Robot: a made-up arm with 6 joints.
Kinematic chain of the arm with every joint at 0, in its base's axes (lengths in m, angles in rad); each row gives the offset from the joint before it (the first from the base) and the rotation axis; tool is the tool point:
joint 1: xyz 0 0 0.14 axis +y
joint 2: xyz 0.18 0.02 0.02 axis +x
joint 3: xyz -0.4 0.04 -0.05 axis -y
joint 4: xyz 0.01 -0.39 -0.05 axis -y
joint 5: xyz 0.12 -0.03 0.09 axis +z
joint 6: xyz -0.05 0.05 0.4 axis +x
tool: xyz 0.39 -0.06 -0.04
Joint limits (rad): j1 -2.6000..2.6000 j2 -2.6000..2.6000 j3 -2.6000..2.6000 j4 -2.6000..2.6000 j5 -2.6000..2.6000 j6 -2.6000..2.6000
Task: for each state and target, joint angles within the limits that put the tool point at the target. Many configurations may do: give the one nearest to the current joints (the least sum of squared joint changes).
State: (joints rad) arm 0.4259 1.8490 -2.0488 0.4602 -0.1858 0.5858
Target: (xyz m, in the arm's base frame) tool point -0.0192 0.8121 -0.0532
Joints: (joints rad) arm -0.0531 2.1362 -2.1253 0.1252 -0.7283 0.2909
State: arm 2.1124 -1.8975 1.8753 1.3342 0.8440 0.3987
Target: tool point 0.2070 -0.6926 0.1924
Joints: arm 2.2165 -1.2773 2.1510 1.8135 0.2094 0.0954
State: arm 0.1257 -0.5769 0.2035 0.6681 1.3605 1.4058
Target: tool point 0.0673 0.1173 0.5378
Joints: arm 0.4810 -0.3947 -0.0540 0.3711 1.0260 1.3446
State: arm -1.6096 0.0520 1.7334 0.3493 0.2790 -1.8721
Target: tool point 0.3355 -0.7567 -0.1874
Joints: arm -1.7525 -0.6458 2.4433 1.1192 -0.2637 -1.7934
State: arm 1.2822 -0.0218 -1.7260 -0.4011 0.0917 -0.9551
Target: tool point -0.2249 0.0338 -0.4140
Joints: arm 0.8236 0.4942 -1.4418 -0.1257 0.4239 -1.0239
